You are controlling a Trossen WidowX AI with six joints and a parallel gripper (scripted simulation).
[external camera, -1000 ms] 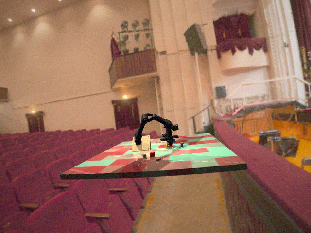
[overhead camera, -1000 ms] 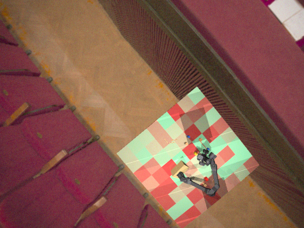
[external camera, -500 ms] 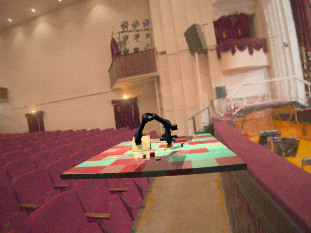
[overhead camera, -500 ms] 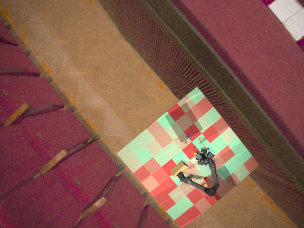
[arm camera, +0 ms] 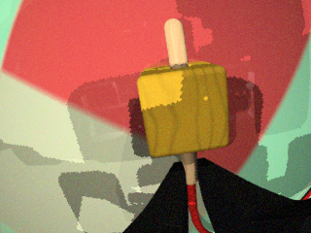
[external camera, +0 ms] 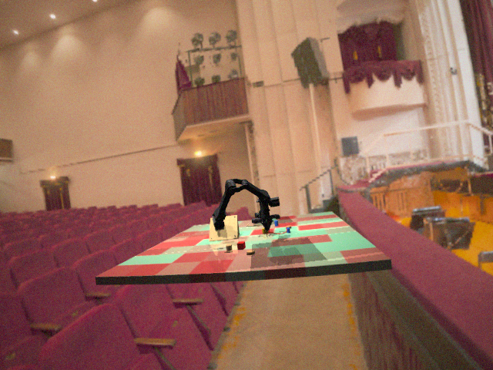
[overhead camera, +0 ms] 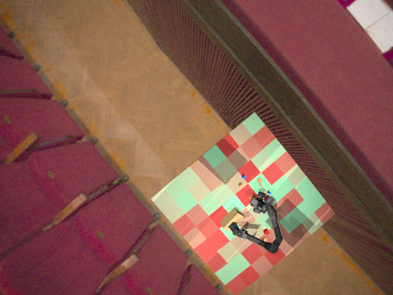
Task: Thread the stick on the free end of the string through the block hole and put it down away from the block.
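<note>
My gripper tip is now 1 cm past the thin wooden stick and 1 cm to the right of it. Round my gripper tip: round wooden button 15 cm ahead, 10 cm to the left, 1 cm below; yellow cube 2 cm behind, 3 cm to the left; wooden cylinder 20 cm to the left.
</note>
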